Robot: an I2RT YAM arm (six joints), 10 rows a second.
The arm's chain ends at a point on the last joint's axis. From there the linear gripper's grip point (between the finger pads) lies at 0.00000 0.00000 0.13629 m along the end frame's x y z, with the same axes.
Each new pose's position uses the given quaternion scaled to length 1; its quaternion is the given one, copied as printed.
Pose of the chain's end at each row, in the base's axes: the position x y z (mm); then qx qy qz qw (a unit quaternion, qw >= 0):
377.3, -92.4, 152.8, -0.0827, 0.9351, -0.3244, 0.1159
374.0, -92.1, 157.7, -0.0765, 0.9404, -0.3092, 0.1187
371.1, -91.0, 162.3, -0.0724, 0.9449, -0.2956, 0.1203
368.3, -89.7, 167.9, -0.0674, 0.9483, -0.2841, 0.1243
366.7, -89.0, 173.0, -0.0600, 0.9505, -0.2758, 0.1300
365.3, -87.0, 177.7, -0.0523, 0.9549, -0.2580, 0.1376
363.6, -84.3, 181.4, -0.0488, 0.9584, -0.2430, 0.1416
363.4, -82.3, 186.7, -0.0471, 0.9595, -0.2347, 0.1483
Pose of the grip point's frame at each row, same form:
414.2, -172.5, 48.9, -0.0827, 0.9351, -0.3244, 0.1159
410.9, -168.9, 51.3, -0.0765, 0.9404, -0.3092, 0.1187
407.9, -164.8, 53.8, -0.0724, 0.9449, -0.2956, 0.1203
405.7, -160.9, 57.8, -0.0674, 0.9483, -0.2841, 0.1243
404.9, -158.3, 62.1, -0.0600, 0.9505, -0.2758, 0.1300
404.8, -152.2, 64.7, -0.0523, 0.9549, -0.2580, 0.1376
403.8, -145.9, 66.7, -0.0488, 0.9584, -0.2430, 0.1416
405.2, -141.8, 71.4, -0.0471, 0.9595, -0.2347, 0.1483

